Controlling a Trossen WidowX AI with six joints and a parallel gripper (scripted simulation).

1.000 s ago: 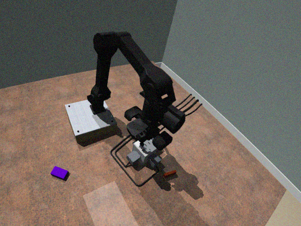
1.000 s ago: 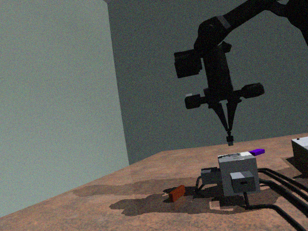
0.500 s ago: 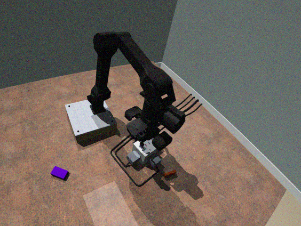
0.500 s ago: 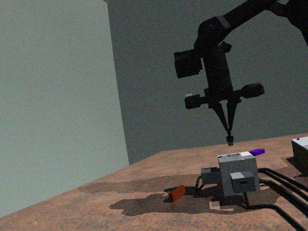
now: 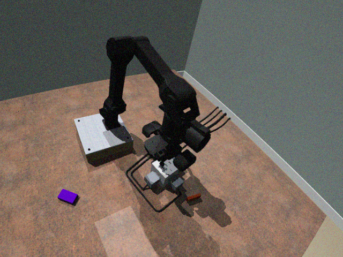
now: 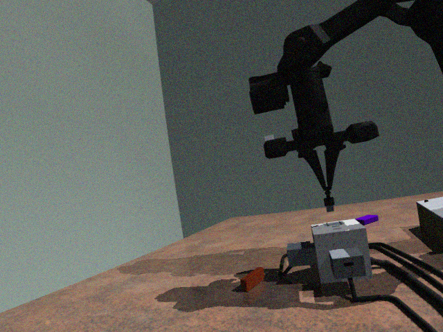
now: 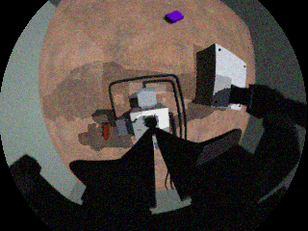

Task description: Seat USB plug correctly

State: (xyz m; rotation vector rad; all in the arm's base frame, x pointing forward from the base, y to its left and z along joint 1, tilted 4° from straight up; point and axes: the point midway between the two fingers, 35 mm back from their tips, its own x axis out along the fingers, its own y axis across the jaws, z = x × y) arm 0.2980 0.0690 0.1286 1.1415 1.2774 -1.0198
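Right now my gripper tip is 20 mm above the dark USB plug. The rest, counted from my gripper tip: orange block (130 mm ahead, 120 mm below, 70 mm to the left); then purple block (330 mm to the right, 130 mm below, 70 mm behind).
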